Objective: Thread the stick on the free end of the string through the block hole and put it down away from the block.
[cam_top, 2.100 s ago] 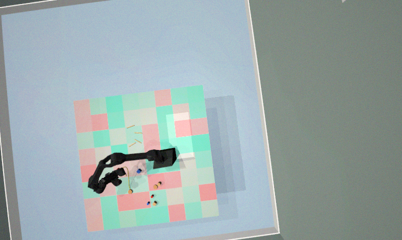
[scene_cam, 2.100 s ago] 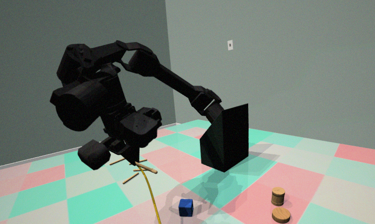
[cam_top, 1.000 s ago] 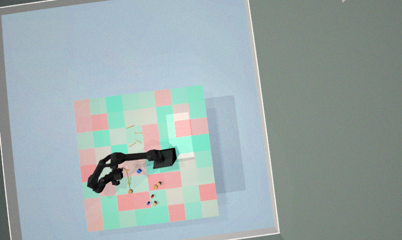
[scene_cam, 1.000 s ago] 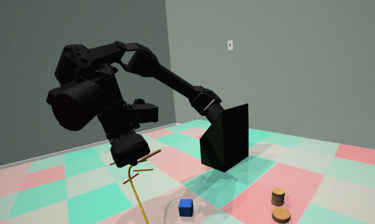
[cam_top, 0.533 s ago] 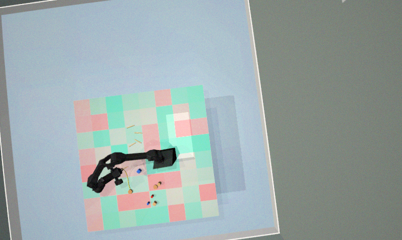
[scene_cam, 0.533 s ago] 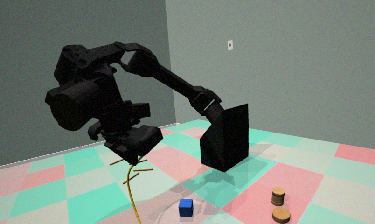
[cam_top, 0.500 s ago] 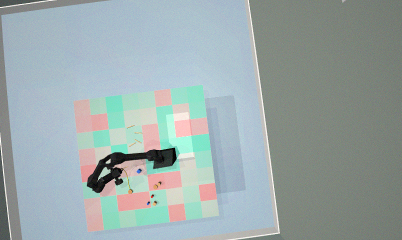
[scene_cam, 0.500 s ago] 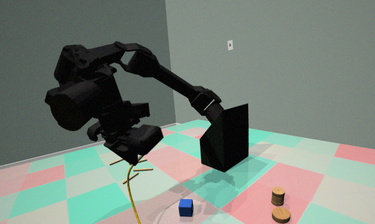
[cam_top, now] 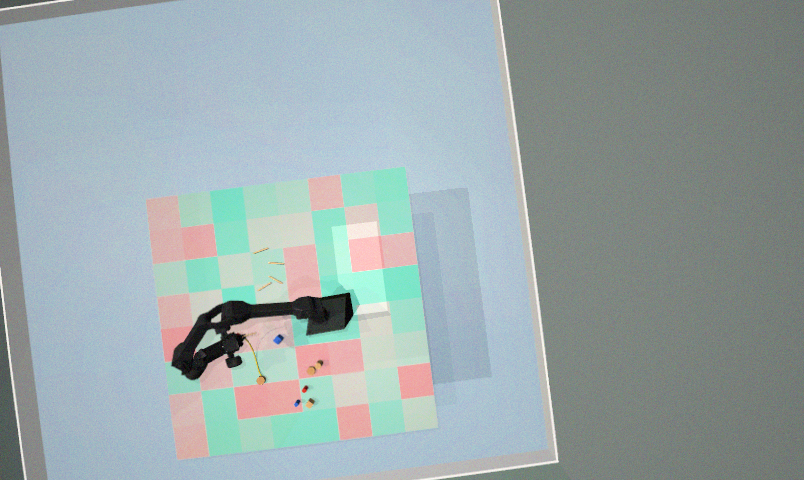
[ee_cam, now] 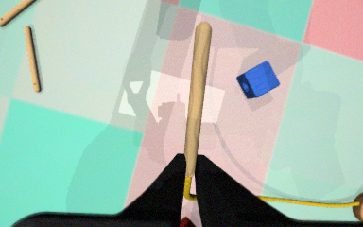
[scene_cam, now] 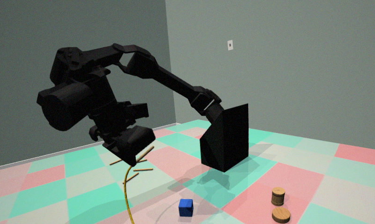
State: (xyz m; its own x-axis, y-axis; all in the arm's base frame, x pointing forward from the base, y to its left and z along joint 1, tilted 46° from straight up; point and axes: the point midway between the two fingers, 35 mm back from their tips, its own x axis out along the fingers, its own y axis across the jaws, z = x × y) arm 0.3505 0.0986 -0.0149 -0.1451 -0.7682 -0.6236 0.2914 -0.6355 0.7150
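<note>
Now: gripper tip 10 mm below the thin wooden stick and 10 mm past it. Round my gripper tip: blue block: 120 mm below, 90 mm behind, 60 mm to the left; then round wooden button: 260 mm to the left, 130 mm below; then red cube: 120 mm below, 110 mm ahead, 50 mm to the left.
</note>
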